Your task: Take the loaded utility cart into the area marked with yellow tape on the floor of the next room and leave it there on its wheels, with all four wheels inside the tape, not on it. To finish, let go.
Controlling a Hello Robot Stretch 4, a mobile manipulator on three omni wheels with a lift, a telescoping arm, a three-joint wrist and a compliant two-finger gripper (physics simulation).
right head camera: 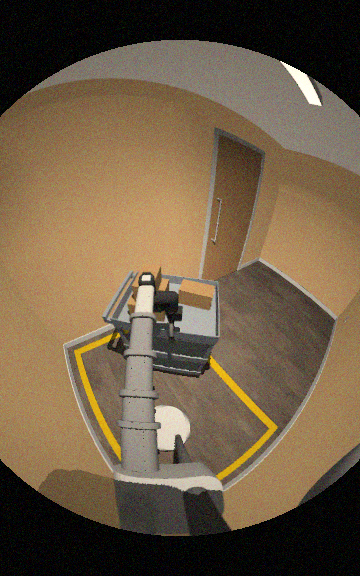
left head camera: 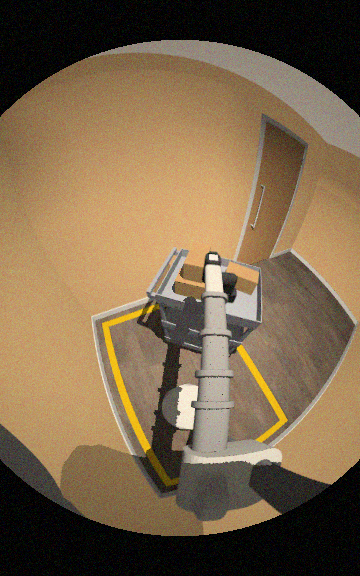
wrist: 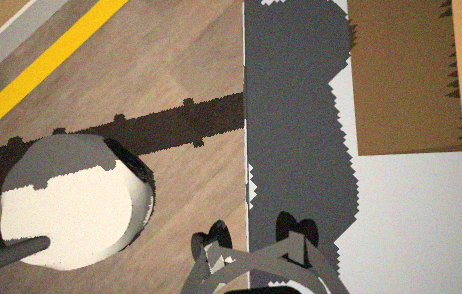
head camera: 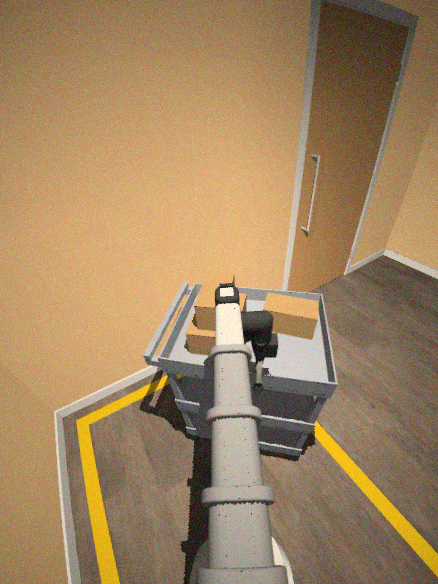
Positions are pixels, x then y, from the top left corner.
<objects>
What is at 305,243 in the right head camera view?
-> An orange wall.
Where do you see an orange wall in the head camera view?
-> At 44,531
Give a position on a yellow tape rectangle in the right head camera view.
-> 257,411
</objects>
